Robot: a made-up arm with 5 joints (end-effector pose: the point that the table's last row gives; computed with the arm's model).
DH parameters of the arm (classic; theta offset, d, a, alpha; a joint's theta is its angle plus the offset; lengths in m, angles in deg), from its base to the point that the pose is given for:
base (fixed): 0 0.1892 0 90
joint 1: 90 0.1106 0.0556 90
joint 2: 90 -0.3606 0.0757 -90
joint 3: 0 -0.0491 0.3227 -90
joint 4: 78.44 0 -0.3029 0
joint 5: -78.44 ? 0.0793 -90
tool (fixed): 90 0.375 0 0
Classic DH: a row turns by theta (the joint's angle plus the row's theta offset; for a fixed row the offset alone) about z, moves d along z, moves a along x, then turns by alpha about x.
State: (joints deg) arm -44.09 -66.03 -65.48 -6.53 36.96
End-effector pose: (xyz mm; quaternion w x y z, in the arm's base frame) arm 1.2 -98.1 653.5 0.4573 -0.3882 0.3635 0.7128
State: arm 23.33 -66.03 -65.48 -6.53 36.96
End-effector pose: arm -428.3 -98.1 368.6 0.5822 -0.7185 0.0486 0.3775
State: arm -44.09 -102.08 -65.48 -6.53 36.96
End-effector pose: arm -41.1 63.6 609.9 0.1951 -0.5491 0.4205 0.6954
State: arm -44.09 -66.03 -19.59 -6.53 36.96
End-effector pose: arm -113.0 -87.8 731.9 0.5889 -0.6204 0.2946 0.4260
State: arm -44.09 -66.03 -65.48 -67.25 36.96
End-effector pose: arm 205.0 8.8 633.6 0.5908 -0.1038 0.6739 0.4313
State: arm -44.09 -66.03 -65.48 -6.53 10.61
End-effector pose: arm 165.4 -112.6 595.5 0.5337 -0.2738 0.5164 0.6111
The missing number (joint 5, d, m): 0.1423
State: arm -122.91 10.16 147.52 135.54 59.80
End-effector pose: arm 290.4 414.5 669.4 0.8286 -0.0526 -0.4364 -0.3467
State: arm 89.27 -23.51 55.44 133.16 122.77
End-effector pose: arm -300.1 -538.0 -1010.3 0.1874 0.5516 -0.7715 0.2559
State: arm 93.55 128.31 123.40 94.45 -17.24
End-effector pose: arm -69.8 -366.1 -328.1 0.9187 -0.0017 0.2764 0.2822
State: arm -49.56 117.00 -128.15 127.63 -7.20
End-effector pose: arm -67.9 -144.3 250.7 0.7274 -0.1930 -0.5330 -0.3868
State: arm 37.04 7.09 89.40 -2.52 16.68
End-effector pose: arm -596.9 -64.0 -9.7 0.7139 0.1780 -0.1024 -0.6695
